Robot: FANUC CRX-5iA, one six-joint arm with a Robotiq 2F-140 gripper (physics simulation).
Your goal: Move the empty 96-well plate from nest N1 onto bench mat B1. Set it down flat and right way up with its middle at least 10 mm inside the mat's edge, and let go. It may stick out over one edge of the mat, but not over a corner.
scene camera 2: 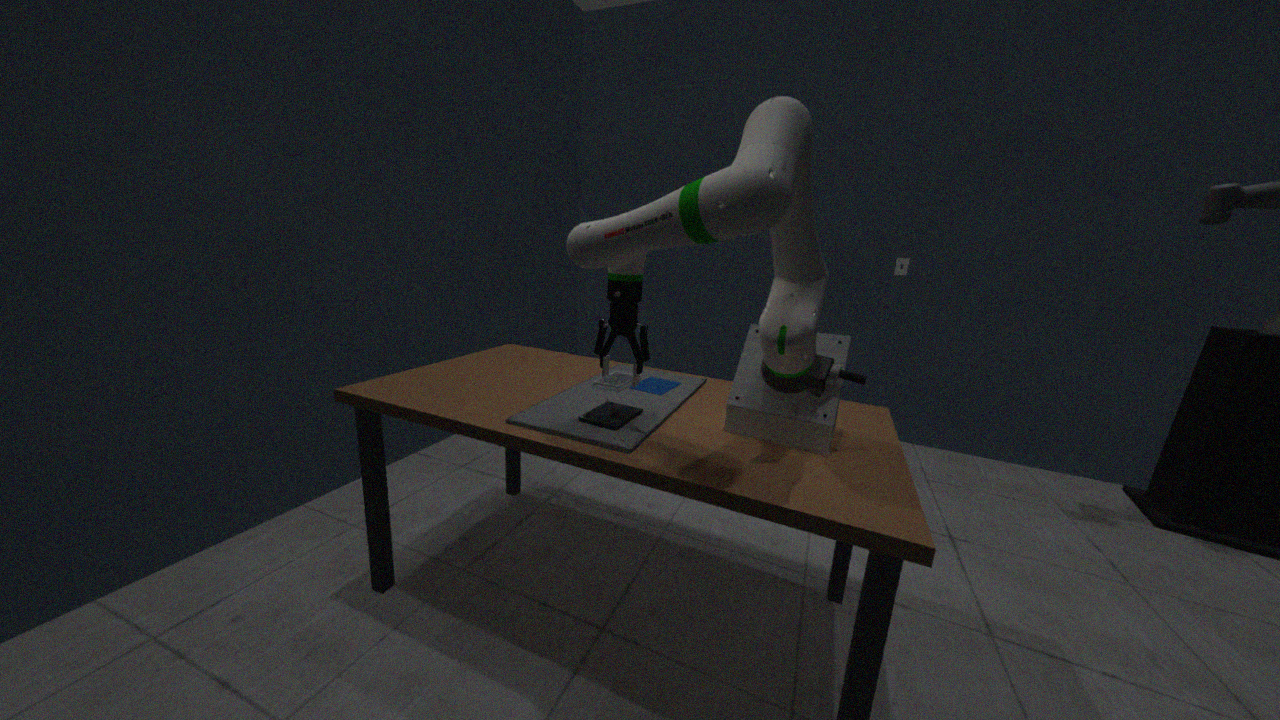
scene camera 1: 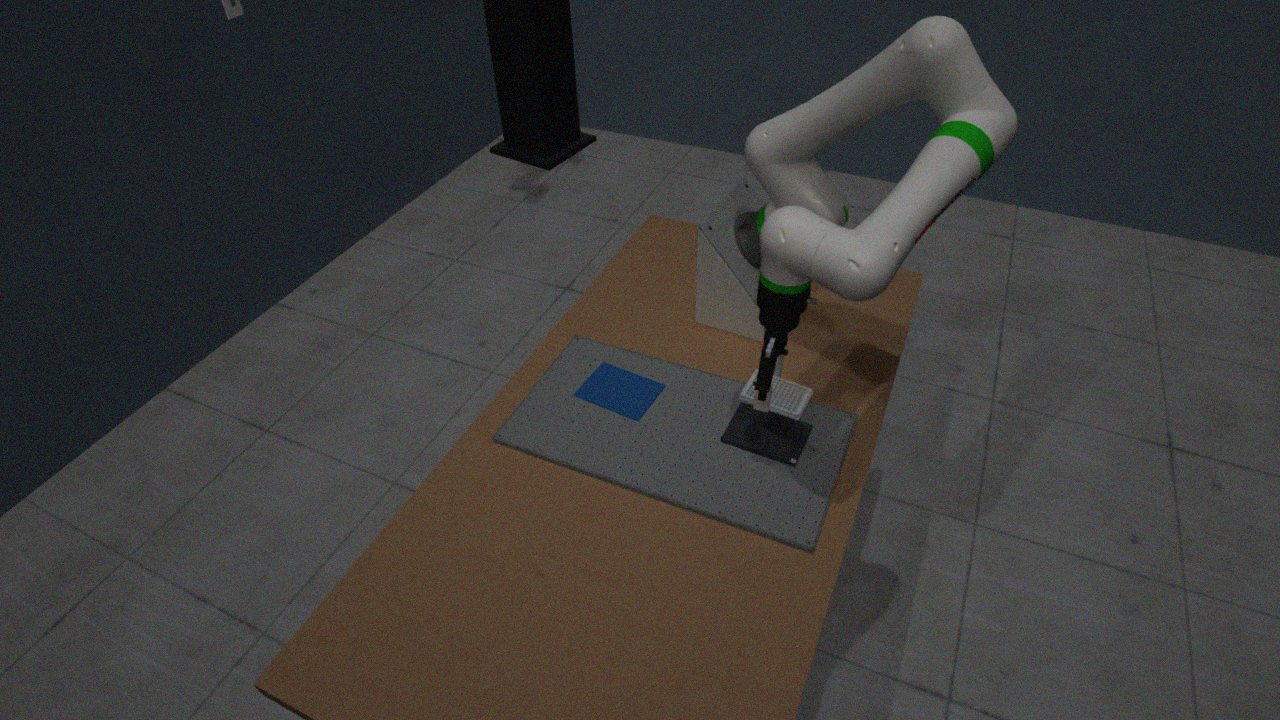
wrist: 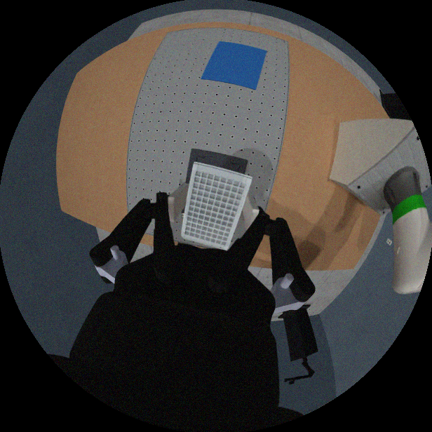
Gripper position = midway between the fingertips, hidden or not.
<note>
In view: my gripper (scene camera 1: 766,394), a white 96-well plate (scene camera 1: 789,399), a blue bench mat B1 (scene camera 1: 618,390) and a dark nest N1 (scene camera 1: 767,434).
The white 96-well plate is seen too in the wrist view (wrist: 215,196). My gripper is seen too in scene camera 2 (scene camera 2: 620,382) and in the wrist view (wrist: 215,196). The blue bench mat B1 shows as well in the wrist view (wrist: 236,63).
</note>
